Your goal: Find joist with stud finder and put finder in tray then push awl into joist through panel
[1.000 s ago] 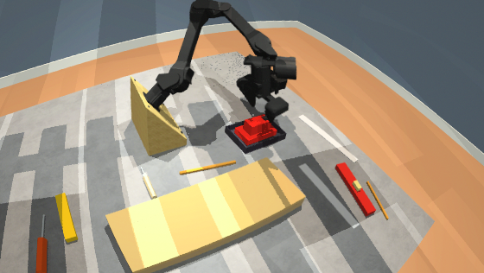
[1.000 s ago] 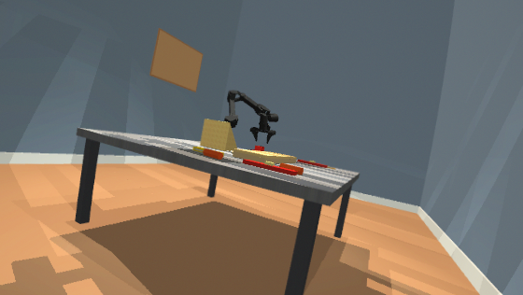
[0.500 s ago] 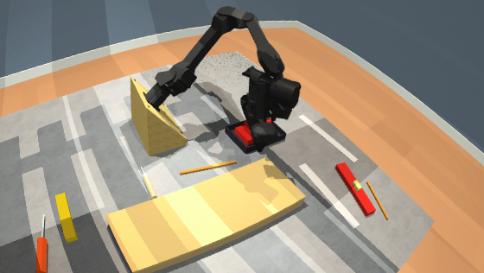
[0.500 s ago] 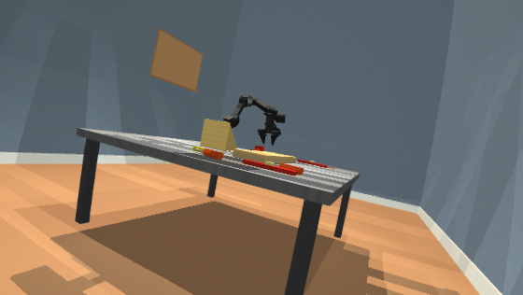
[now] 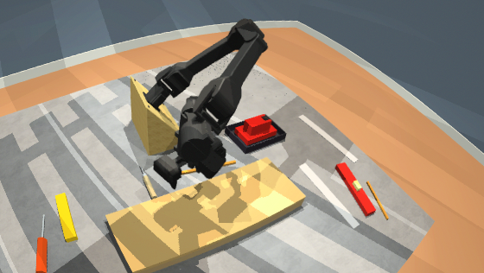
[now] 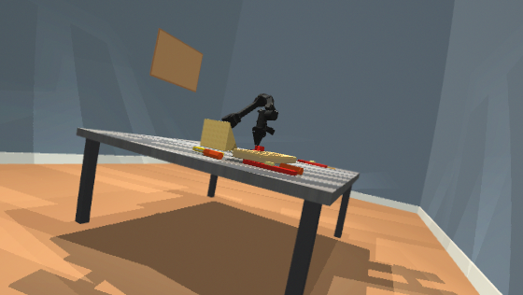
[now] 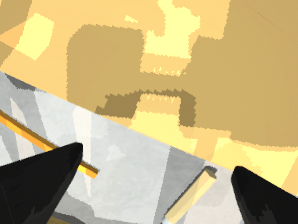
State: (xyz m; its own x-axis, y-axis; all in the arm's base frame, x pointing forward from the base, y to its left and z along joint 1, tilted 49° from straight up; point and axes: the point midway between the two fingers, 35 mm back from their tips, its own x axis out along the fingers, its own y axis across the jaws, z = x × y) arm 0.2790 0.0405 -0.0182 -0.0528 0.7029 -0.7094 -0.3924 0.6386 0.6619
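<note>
Now: gripper tip 10 cm past the awl, 9 cm to the left of it and 6 cm above it. The rest, counted from my gripper tip: dark tray: 32 cm to the left, 16 cm behind, 6 cm below; yellow bar: 38 cm to the right, 6 cm below, 3 cm behind; stud finder: 33 cm to the left, 17 cm behind, 2 cm below.
</note>
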